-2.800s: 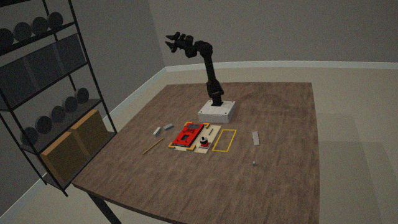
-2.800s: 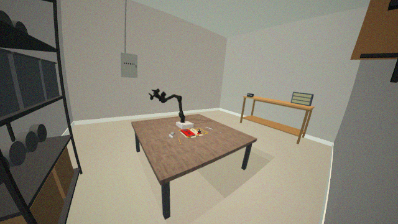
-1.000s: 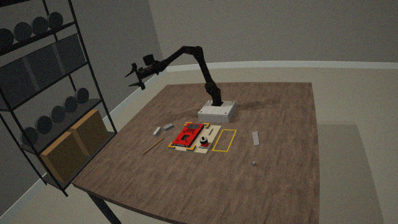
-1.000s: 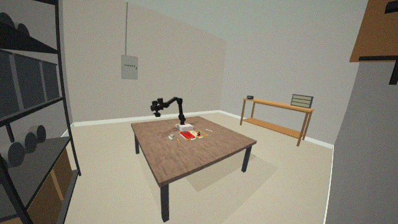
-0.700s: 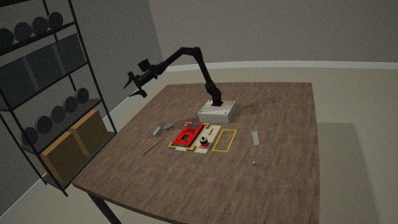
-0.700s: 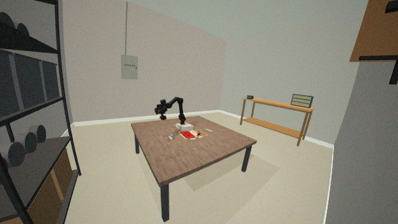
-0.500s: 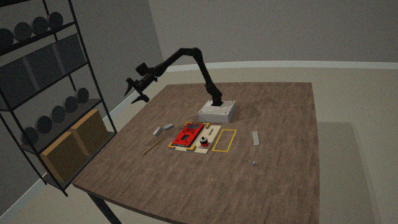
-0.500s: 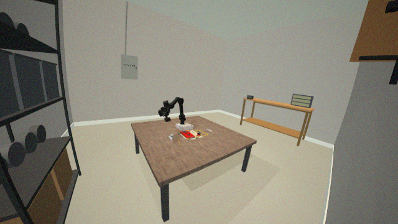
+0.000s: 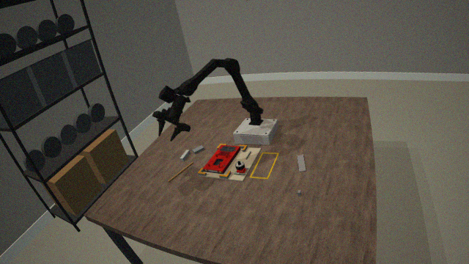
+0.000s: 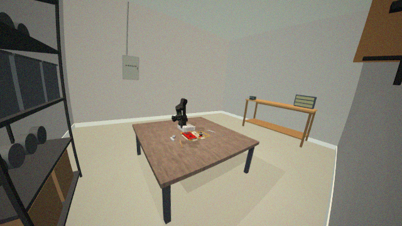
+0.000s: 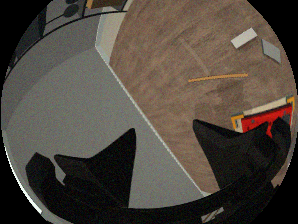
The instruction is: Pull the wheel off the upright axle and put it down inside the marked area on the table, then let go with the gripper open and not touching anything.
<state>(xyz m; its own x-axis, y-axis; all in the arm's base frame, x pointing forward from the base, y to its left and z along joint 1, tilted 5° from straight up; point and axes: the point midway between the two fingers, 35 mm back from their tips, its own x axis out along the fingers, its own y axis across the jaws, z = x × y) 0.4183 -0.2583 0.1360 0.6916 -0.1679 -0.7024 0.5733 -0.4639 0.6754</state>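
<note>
Now: the black wheel 7 cm behind my gripper tip, 32 cm to the left of it and 17 cm below it. Round my gripper tip: thin wooden stick: 1 cm behind, 1 cm to the left, 20 cm below; grey bar: 17 cm behind, 57 cm to the left, 20 cm below.
</note>
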